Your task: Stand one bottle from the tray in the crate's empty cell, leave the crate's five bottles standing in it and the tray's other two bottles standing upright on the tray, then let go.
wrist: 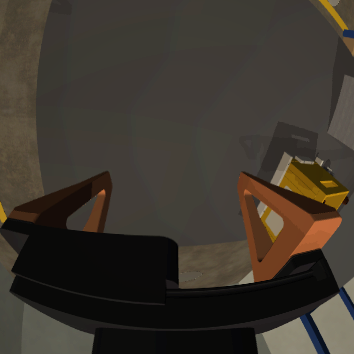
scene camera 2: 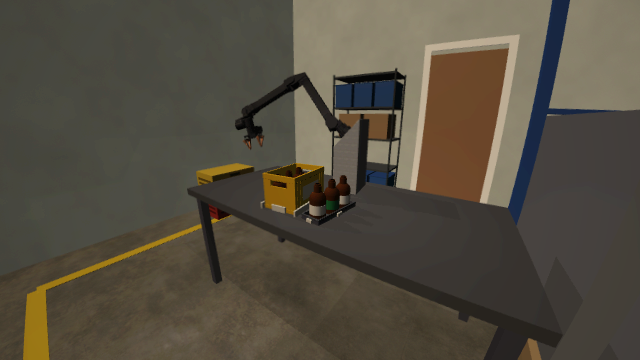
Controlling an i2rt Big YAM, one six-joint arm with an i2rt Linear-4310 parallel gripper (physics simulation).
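Pixels of known places: gripper, fingertip midpoint: (wrist: 174, 178) (scene camera 2: 255, 148); arm's base, origin of the base link: (scene camera 2: 349, 136).
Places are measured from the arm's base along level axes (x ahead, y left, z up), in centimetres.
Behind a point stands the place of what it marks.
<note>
My gripper (scene camera 2: 254, 145) @[x 22.6, y -61.3, z -9.6 cm] (wrist: 174, 178) @[x 22.6, y -61.3, z -9.6 cm] is open and empty, high above the table's far-left part, left of and above the yellow crate. The yellow crate (scene camera 2: 280, 194) @[x 53.0, y -7.2, z -23.5 cm] (wrist: 300, 186) @[x 30.3, y -19.8, z -22.4 cm] stands on the table; it shows at the right of the wrist view, partly behind a finger. Tops of brown bottles (scene camera 2: 299, 171) @[x 31.9, y -13.4, z -17.7 cm] show inside it; its cells are hidden by the walls. The black tray (scene camera 2: 327, 218) @[x 48.5, y 15.9, z -30.9 cm] stands beside the crate. On it three brown bottles stand upright in a row: a white-labelled one (scene camera 2: 317, 200) @[x 51.4, y 12.6, z -22.4 cm] in front, a green-labelled one (scene camera 2: 332, 196) @[x 42.7, y 14.6, z -22.9 cm] in the middle, a white-labelled one (scene camera 2: 343, 190) @[x 34.1, y 15.4, z -22.3 cm] behind.
The dark table (scene camera 2: 400, 235) @[x 42.6, y 45.4, z -32.1 cm] (wrist: 150, 90) @[x 19.9, y -60.8, z -32.1 cm] carries the crate and tray. White brackets (scene camera 2: 278, 208) @[x 54.3, y -7.8, z -30.3 cm] sit at the crate's base. The arm's grey pedestal (scene camera 2: 348, 157) @[x 12.4, y 6.3, z -10.7 cm] rises behind the tray. A yellow box (scene camera 2: 225, 171) stands beyond the table's left end. A shelf rack (scene camera 2: 370, 77) stands by the wall.
</note>
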